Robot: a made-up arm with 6 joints. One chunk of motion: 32 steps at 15 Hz.
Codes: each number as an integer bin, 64 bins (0 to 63) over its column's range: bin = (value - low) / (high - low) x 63, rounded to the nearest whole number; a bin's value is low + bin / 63 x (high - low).
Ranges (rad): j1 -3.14..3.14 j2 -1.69..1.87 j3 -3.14..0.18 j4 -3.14..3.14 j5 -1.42..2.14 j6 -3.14..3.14
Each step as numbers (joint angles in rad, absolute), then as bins.
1 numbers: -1.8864 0.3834 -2.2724 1.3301 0.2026 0.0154
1 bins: 13 37 16 45 29 32
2 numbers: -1.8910 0.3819 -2.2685 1.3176 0.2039 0.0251
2 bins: 13 37 17 45 29 32
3 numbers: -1.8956 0.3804 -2.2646 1.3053 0.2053 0.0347
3 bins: 12 37 17 45 29 32
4 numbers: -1.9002 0.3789 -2.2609 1.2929 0.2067 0.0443
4 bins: 12 37 17 44 29 32
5 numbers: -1.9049 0.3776 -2.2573 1.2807 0.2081 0.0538
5 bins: 12 37 17 44 29 32
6 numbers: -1.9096 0.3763 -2.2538 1.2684 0.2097 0.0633
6 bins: 12 37 17 44 29 32
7 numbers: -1.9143 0.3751 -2.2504 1.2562 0.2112 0.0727
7 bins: 12 37 17 44 29 32
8 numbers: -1.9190 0.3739 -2.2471 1.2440 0.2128 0.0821
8 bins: 12 37 17 44 29 32
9 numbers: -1.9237 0.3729 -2.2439 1.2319 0.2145 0.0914
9 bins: 12 37 17 44 29 32
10 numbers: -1.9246 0.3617 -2.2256 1.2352 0.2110 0.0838
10 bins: 12 36 17 44 29 32
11 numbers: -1.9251 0.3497 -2.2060 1.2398 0.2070 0.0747
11 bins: 12 36 18 44 29 32
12 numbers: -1.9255 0.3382 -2.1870 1.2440 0.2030 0.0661
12 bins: 12 36 18 44 29 32
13 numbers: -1.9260 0.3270 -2.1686 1.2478 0.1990 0.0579
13 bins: 12 36 18 44 29 32
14 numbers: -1.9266 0.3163 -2.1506 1.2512 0.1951 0.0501
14 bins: 12 36 19 44 29 32
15 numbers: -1.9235 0.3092 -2.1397 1.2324 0.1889 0.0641
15 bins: 12 35 19 44 28 32
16 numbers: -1.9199 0.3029 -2.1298 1.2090 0.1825 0.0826
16 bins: 12 35 19 44 28 32
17 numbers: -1.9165 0.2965 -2.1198 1.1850 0.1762 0.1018
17 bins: 12 35 19 43 28 33
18 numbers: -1.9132 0.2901 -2.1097 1.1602 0.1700 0.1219
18 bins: 12 35 20 43 28 33
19 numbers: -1.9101 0.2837 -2.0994 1.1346 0.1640 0.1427
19 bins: 12 35 20 43 28 33
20 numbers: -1.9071 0.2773 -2.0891 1.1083 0.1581 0.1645
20 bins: 12 35 20 43 28 33
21 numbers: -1.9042 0.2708 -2.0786 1.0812 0.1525 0.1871
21 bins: 12 35 20 42 28 33
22 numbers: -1.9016 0.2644 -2.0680 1.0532 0.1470 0.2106
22 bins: 12 35 20 42 28 34
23 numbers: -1.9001 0.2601 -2.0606 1.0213 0.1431 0.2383
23 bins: 12 35 20 42 28 34
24 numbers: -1.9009 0.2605 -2.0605 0.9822 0.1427 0.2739
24 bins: 12 35 20 41 28 34
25 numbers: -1.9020 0.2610 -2.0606 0.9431 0.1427 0.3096
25 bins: 12 35 20 41 28 35
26 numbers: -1.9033 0.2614 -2.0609 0.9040 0.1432 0.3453
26 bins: 12 35 20 41 28 35
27 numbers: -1.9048 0.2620 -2.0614 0.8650 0.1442 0.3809
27 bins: 12 35 20 40 28 35
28 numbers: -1.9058 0.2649 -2.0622 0.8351 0.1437 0.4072
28 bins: 12 35 20 40 28 36
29 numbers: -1.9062 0.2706 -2.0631 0.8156 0.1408 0.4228
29 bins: 12 35 20 40 28 36
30 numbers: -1.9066 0.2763 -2.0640 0.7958 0.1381 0.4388
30 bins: 12 35 20 39 28 36
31 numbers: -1.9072 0.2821 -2.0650 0.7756 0.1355 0.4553
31 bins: 12 35 20 39 28 36
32 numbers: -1.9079 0.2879 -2.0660 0.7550 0.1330 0.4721
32 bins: 12 35 20 39 27 36
